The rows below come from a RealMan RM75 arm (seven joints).
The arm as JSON. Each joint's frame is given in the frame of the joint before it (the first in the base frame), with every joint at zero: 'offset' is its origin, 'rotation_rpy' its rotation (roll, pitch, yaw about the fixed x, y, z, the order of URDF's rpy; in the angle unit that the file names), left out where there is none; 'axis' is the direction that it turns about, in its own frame. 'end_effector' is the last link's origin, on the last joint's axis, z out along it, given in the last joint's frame.
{
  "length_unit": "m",
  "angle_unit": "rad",
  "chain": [
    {
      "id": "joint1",
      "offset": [
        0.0,
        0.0,
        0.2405
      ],
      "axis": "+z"
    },
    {
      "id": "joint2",
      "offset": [
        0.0,
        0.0,
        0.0
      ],
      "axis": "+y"
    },
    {
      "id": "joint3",
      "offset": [
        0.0,
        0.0,
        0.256
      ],
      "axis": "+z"
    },
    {
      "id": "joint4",
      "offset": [
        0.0,
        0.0,
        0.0
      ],
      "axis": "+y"
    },
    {
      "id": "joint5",
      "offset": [
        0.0,
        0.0,
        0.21
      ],
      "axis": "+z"
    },
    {
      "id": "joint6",
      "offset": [
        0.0,
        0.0,
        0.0
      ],
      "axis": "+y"
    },
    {
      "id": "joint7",
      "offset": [
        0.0,
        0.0,
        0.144
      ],
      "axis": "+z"
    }
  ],
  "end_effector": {
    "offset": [
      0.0,
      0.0,
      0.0
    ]
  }
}
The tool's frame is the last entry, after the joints.
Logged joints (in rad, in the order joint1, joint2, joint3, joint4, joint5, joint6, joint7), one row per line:
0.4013, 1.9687, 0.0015, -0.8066, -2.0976, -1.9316, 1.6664
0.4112, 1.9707, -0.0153, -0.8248, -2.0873, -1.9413, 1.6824
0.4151, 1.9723, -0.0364, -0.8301, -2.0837, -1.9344, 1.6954
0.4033, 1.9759, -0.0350, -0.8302, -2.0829, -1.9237, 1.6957
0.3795, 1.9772, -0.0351, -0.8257, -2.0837, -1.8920, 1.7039
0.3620, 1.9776, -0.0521, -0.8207, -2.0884, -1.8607, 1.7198
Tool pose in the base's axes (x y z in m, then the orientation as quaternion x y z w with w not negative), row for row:
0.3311, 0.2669, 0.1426, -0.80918, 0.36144, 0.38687, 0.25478
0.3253, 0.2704, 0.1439, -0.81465, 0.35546, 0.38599, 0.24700
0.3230, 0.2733, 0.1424, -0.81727, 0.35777, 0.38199, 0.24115
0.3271, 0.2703, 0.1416, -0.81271, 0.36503, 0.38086, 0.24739
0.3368, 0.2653, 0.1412, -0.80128, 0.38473, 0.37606, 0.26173
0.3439, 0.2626, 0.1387, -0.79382, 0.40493, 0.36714, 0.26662
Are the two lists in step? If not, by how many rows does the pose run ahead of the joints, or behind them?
They are in step.
